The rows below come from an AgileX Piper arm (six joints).
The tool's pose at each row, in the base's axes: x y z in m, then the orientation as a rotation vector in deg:
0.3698, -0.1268, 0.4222, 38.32, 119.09, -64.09
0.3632, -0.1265, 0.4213, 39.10, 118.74, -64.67
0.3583, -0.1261, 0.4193, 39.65, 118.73, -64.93
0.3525, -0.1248, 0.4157, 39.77, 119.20, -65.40
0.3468, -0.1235, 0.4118, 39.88, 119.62, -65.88
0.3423, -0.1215, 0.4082, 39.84, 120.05, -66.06
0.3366, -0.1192, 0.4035, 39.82, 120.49, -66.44
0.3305, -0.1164, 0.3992, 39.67, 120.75, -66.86
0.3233, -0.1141, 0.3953, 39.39, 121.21, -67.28
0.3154, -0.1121, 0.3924, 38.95, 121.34, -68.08
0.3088, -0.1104, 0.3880, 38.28, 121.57, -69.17
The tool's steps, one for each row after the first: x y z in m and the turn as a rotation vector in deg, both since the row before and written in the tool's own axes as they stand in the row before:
0.0049, -0.0040, -0.0020, 0.71, 0.17, 0.33
0.0047, -0.0022, -0.0011, 0.36, 0.29, 0.18
0.0066, -0.0016, -0.0014, 0.30, 0.47, -0.36
0.0068, -0.0014, -0.0012, 0.31, 0.43, -0.35
0.0059, -0.0003, -0.0015, 0.05, 0.33, -0.31
0.0075, -0.0004, -0.0017, 0.19, 0.37, -0.38
0.0076, -0.0006, -0.0023, 0.21, 0.17, -0.37
0.0080, -0.0018, -0.0023, 0.14, 0.26, -0.54
0.0077, -0.0029, -0.0026, 0.41, -0.04, -0.61
0.0079, -0.0013, -0.0014, 0.54, -0.04, -0.89

